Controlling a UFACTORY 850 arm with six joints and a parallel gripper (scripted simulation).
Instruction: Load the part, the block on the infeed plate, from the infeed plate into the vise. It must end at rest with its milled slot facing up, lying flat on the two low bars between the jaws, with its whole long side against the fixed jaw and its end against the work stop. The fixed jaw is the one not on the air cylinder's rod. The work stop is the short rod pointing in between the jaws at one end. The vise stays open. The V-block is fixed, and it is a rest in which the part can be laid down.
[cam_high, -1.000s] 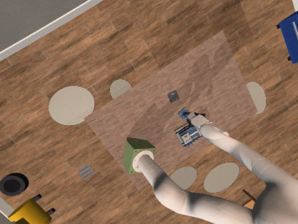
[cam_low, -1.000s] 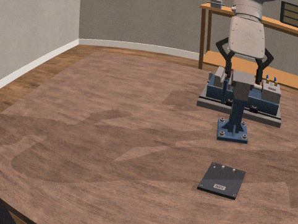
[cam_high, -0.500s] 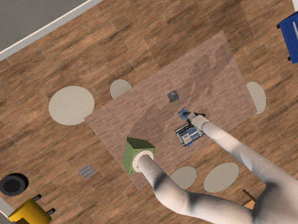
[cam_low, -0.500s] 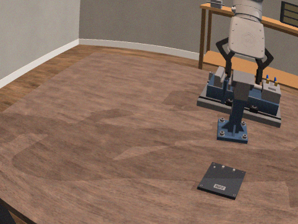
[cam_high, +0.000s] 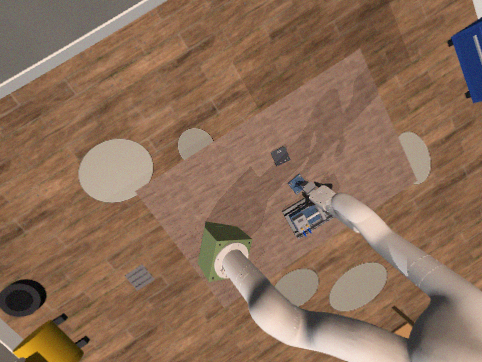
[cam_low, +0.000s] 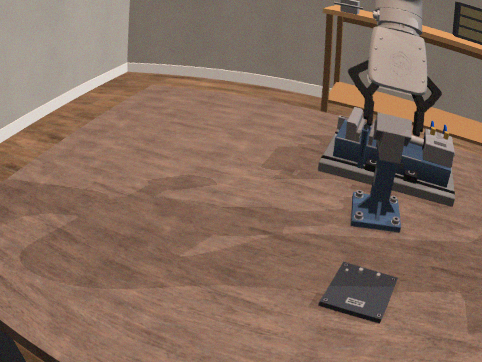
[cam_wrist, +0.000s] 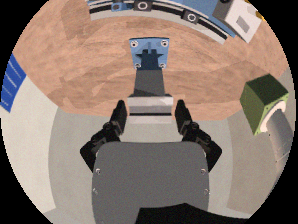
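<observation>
My hand is 10 mm above the part. The rest, counted from my hand: air cylinder (190 mm to the right, 90 mm below, 90 mm behind).
</observation>
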